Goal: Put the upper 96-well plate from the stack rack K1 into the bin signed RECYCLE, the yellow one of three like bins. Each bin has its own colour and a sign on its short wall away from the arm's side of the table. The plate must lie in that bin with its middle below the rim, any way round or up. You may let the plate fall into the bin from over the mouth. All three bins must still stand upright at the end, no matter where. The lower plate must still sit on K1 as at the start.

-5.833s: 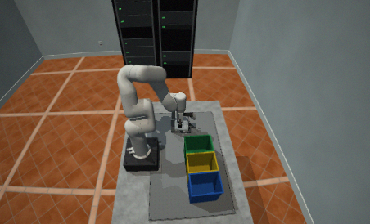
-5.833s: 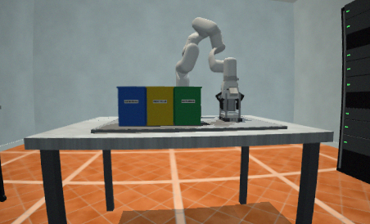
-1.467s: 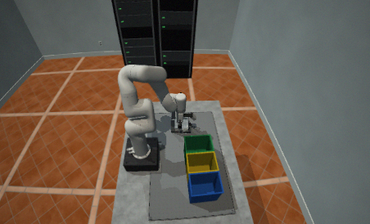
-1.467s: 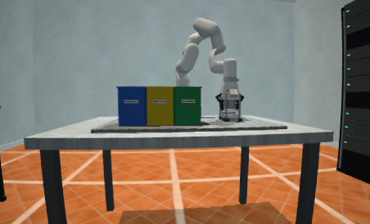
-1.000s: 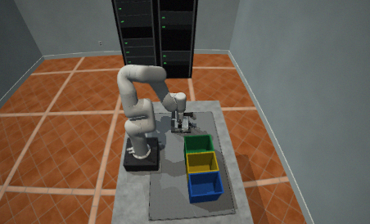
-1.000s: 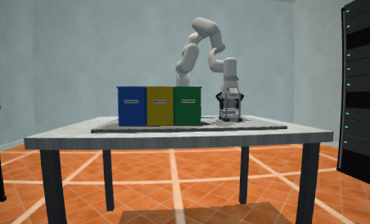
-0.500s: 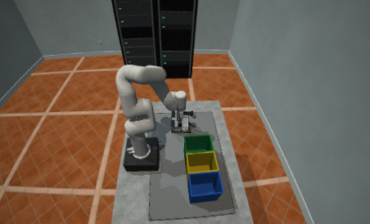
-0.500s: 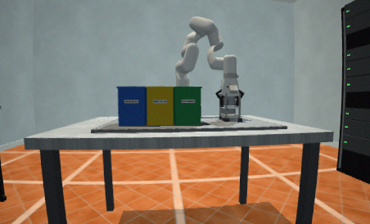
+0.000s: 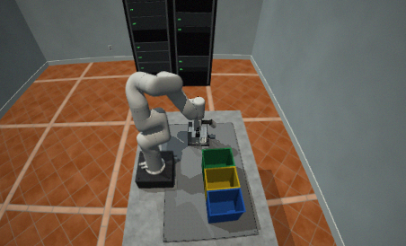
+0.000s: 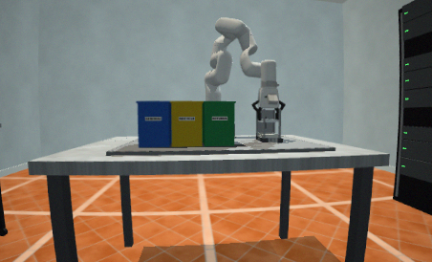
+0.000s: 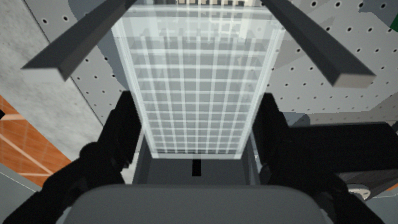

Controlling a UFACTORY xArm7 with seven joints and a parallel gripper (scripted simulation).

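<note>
Now: hand 2 cm short of the yellow recycle bin, 41 cm to the left of it and 2 cm above it. Also, from my hand: green bin 4 cm ahead, 28 cm to the right, 2 cm below; blue bin 54 cm to the right, 2 cm below.
</note>
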